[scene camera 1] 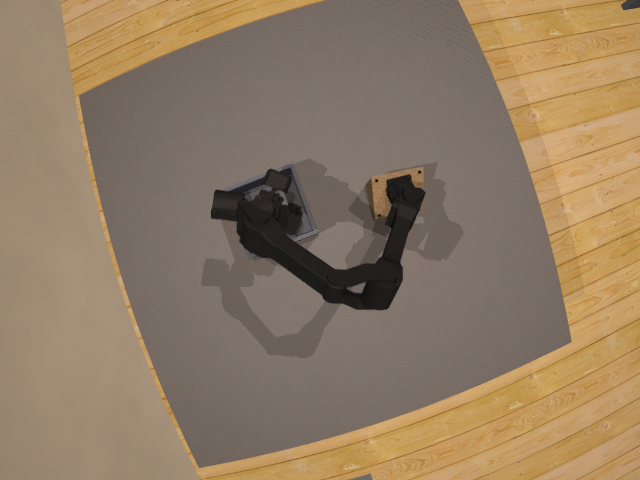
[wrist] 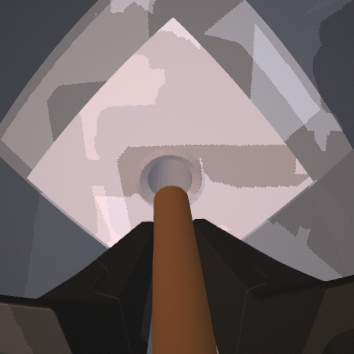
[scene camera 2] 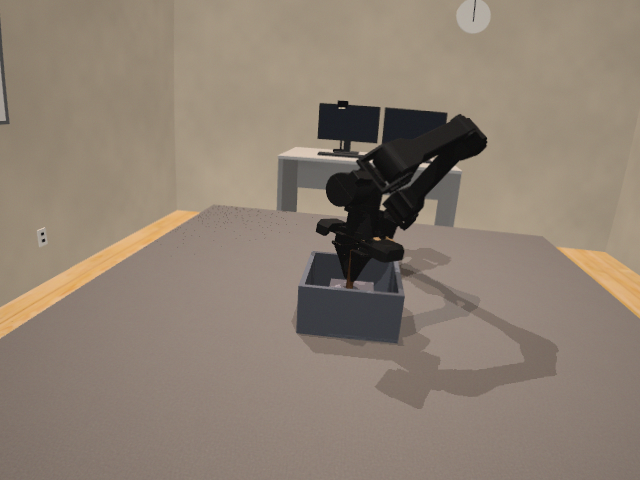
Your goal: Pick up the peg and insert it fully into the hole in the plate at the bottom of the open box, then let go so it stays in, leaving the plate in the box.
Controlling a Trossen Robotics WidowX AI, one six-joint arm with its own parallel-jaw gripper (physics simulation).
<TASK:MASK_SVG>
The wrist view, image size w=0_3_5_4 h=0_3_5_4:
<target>my gripper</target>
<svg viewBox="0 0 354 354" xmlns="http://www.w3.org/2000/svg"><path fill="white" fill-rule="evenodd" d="M153 221L141 221L82 270L37 298L0 294L0 354L146 354L152 313ZM192 220L218 354L354 354L354 274L324 281L275 260L205 218Z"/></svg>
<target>grey box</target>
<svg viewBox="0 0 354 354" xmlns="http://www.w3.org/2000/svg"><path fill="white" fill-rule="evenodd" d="M152 313L146 354L152 354ZM0 0L0 294L37 298L82 270L109 248L107 244L66 213L26 177L55 139L100 87L172 17L195 38L247 95L312 179L308 186L240 240L279 262L324 281L354 274L354 0Z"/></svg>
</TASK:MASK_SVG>
